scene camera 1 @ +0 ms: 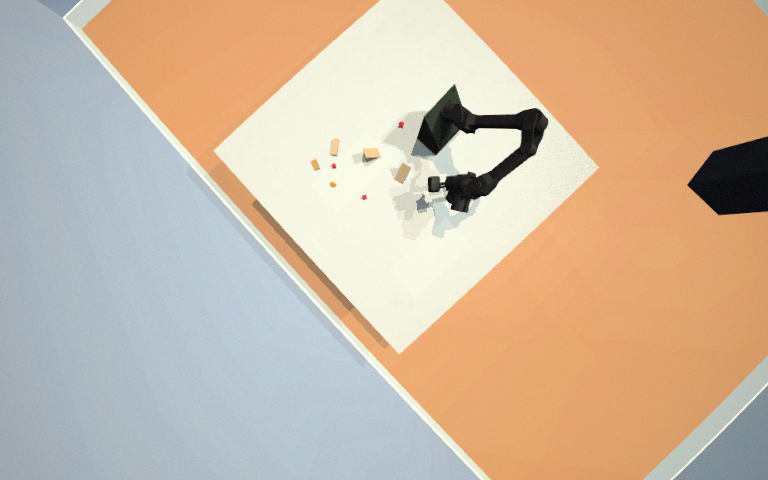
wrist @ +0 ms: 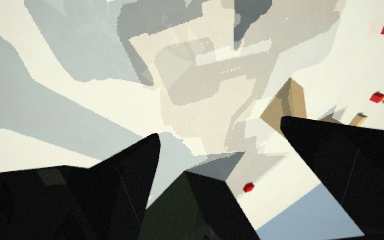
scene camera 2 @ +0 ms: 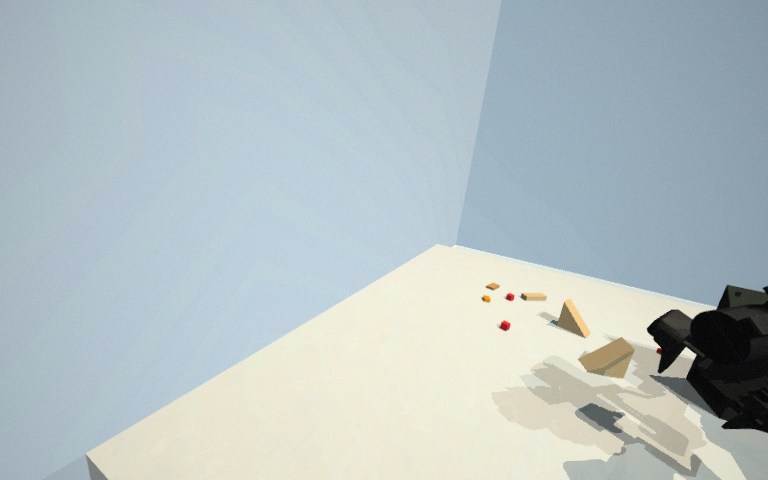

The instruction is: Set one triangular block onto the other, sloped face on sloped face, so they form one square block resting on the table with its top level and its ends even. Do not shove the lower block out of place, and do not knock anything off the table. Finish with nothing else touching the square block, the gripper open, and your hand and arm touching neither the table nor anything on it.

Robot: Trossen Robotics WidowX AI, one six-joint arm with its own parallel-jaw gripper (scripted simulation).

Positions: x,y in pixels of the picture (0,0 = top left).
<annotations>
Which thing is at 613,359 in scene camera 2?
A triangular block.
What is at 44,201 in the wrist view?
My gripper.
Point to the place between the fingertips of my gripper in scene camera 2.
690,397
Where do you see a triangular block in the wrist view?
289,101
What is my gripper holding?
Nothing.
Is my gripper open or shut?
Open.
</annotations>
